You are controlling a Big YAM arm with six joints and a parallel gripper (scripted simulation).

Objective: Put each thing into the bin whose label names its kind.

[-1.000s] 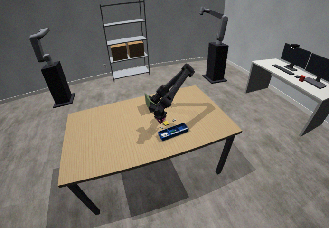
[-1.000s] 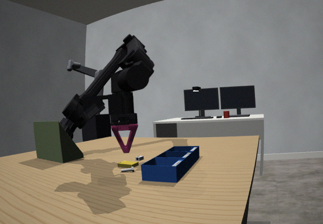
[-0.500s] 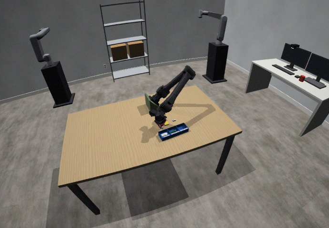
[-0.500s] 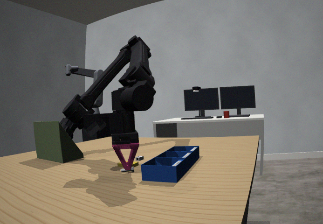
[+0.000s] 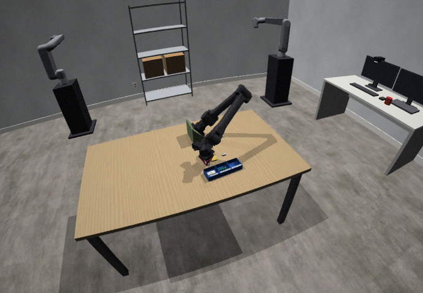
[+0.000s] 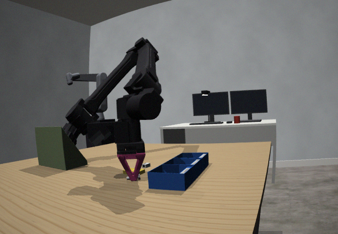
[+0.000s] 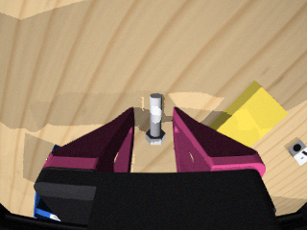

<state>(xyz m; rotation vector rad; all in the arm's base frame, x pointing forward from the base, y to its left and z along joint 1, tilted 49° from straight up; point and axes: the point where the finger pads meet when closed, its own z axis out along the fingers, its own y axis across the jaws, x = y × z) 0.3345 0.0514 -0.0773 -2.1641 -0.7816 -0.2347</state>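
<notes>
Now: the bolt right at my hand. The rest, counted from my hand: blue three-part bin: 100 mm ahead, 80 mm to the left, 10 mm above; then yellow block: 40 mm behind, 60 mm to the left; then green battery: 90 mm ahead, 80 mm to the left.
</notes>
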